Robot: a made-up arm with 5 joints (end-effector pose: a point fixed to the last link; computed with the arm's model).
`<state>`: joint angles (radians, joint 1 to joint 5).
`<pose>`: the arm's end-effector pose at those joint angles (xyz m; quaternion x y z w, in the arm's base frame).
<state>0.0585 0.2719 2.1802 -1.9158 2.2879</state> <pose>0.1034 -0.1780 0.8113 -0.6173 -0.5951 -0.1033 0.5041</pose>
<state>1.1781 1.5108 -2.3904 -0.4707 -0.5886</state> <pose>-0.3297 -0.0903 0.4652 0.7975 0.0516 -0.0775 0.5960</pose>
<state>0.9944 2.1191 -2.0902 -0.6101 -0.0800</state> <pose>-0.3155 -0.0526 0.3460 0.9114 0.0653 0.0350 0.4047</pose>
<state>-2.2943 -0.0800 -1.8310 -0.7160 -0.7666</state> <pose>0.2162 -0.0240 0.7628 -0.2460 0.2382 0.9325 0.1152</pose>
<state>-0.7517 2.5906 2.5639 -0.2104 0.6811</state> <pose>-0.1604 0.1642 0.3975 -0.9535 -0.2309 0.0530 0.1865</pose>
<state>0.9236 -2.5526 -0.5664 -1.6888 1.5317</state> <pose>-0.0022 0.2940 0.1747 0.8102 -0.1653 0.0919 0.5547</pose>
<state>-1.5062 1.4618 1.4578 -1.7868 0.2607</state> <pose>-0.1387 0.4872 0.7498 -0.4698 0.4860 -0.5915 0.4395</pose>
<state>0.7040 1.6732 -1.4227 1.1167 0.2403</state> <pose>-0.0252 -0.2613 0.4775 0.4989 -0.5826 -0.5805 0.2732</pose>
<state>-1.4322 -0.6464 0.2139 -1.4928 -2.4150</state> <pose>-0.1906 -0.1238 0.5635 0.8334 -0.2602 0.3112 0.3753</pose>
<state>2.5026 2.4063 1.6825 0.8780 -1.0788</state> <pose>0.1909 -0.5261 0.5201 -0.0438 0.8403 0.1638 0.5149</pose>
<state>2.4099 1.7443 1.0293 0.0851 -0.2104</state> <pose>0.2150 -0.0705 0.7295 -0.4498 0.6366 -0.5987 0.1843</pose>
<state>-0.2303 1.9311 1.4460 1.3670 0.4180</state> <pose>-0.2218 0.3056 0.5962 -0.1133 -0.7615 0.6211 0.1468</pose>
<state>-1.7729 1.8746 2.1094 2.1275 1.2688</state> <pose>0.2734 0.3793 0.2697 -0.0056 -0.4617 0.2487 0.8515</pose>
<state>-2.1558 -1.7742 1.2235 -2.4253 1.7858</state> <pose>-0.3569 -0.3887 0.4488 -0.0505 0.7285 0.1686 0.6621</pose>
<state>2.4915 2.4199 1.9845 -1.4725 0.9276</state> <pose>0.3648 -0.1263 0.2583 0.3548 -0.7370 0.1251 0.5616</pose>
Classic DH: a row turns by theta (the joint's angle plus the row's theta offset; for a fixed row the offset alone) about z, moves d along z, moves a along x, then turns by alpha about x. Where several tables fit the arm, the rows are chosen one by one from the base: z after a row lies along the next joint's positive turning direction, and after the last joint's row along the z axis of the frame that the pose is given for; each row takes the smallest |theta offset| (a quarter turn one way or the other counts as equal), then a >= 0, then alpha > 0; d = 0 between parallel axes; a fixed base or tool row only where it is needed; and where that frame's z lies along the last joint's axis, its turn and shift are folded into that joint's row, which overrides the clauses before.
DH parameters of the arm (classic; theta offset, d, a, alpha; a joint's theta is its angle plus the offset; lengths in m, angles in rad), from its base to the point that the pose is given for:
joint 1: 0 0.499 0.029 1.5708
joint 2: 0 -0.025 0.091 -1.5708
joint 3: 0 0.402 0.056 1.5708
joint 4: 0 0.115 0.106 1.5708
joint 5: -0.2633 0 -0.2113 3.1416
tool (fixed): -0.2633 -0.203 0 0

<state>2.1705 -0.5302 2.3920 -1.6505 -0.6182</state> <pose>-0.4393 0.4116 0.6890 0.5803 0.1147 -0.3049 0.7464</pose>
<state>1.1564 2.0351 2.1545 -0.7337 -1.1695</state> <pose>-0.2968 -0.2159 0.7441 0.8673 0.2813 -0.4108 0.0003</pose>
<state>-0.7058 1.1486 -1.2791 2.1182 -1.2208</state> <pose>-0.5934 0.1844 0.5845 -0.8163 -0.2287 -0.5234 0.0859</pose>
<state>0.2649 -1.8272 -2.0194 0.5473 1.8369</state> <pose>0.3405 -0.1609 0.3610 -0.6658 -0.5236 -0.5259 0.0775</pose>
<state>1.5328 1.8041 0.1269 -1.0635 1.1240</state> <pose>-0.0632 -0.2793 0.3733 0.3355 -0.1477 0.1973 0.9092</pose>
